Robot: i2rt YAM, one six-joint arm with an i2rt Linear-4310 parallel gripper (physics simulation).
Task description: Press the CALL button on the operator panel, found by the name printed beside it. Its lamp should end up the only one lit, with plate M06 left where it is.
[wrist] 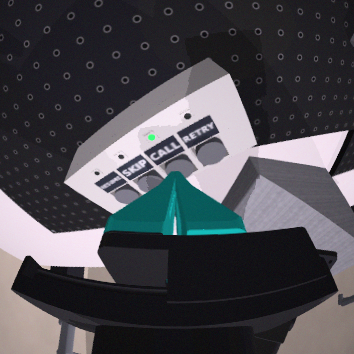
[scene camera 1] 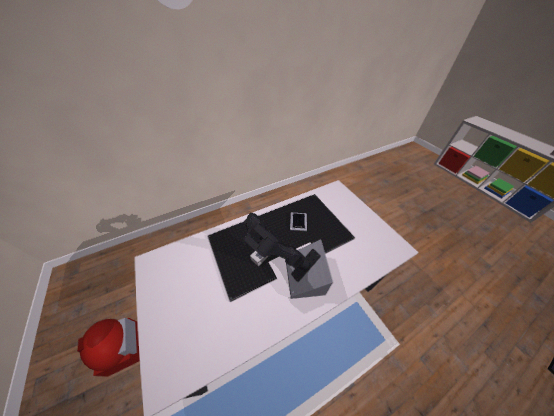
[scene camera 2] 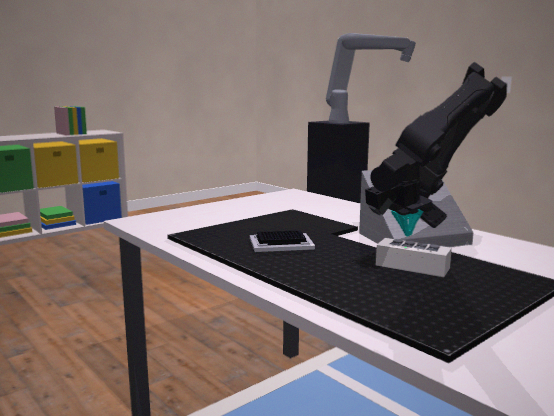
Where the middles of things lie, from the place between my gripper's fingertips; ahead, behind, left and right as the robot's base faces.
Right now my hand is 20 mm to the right of the white operator panel [scene camera 2: 414, 258] and 50 mm above it.
